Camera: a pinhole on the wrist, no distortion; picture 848 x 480 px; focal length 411.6 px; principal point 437.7 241.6 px. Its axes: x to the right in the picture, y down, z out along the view. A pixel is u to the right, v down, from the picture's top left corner.
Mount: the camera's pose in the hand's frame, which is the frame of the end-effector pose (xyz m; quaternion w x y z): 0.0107 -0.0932 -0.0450 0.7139 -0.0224 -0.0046 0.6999
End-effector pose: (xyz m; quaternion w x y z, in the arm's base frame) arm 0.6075 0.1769 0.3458 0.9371 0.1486 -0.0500 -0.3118
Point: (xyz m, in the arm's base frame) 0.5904 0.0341 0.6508
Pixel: 505.3 159.3
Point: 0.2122 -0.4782 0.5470
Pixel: outside the picture
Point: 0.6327 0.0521 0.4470
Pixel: 540.9 17.6
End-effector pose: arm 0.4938 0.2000 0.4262 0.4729 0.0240 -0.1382 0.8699
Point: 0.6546 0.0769 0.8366
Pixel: 366.0 340.1
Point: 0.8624 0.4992 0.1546
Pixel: behind the camera
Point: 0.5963 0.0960 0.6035
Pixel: 463.3 436.4
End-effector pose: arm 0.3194 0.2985 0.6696 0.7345 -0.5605 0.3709 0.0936
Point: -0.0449 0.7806 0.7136
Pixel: outside the picture
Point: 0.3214 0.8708 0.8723
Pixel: 522.3 437.1
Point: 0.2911 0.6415 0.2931
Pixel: outside the picture
